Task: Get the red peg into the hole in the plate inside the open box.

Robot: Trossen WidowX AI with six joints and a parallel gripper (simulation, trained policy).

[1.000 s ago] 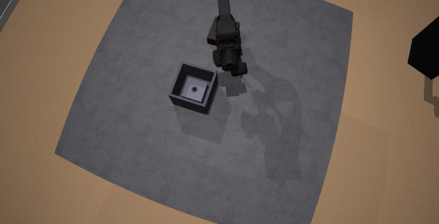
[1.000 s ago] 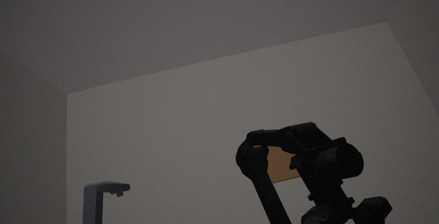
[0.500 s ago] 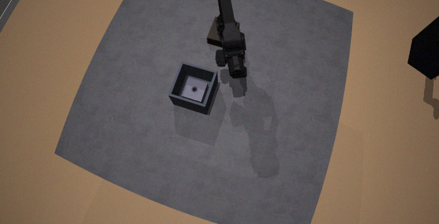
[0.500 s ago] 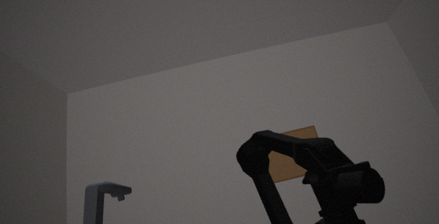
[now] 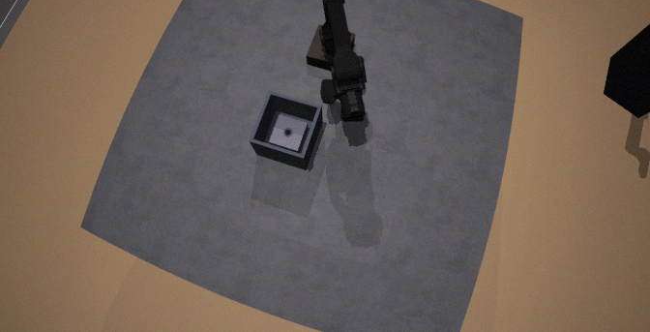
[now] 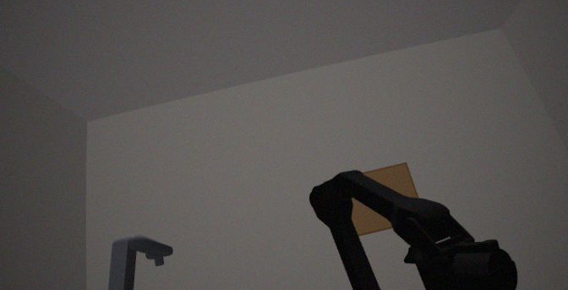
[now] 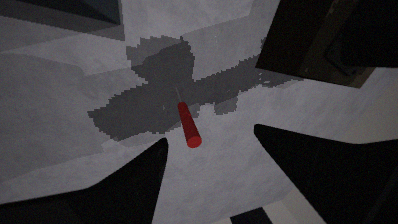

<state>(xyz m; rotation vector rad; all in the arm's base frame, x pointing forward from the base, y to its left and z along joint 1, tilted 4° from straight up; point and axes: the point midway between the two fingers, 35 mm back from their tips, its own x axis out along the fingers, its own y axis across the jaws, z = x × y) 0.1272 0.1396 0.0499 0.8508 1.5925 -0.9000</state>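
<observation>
Right now the red peg is 4 cm below my gripper tip, 2 cm ahead of it and 1 cm to the left of it. Round my gripper tip: plate 20 cm ahead, 12 cm to the right, 3 cm below.
</observation>
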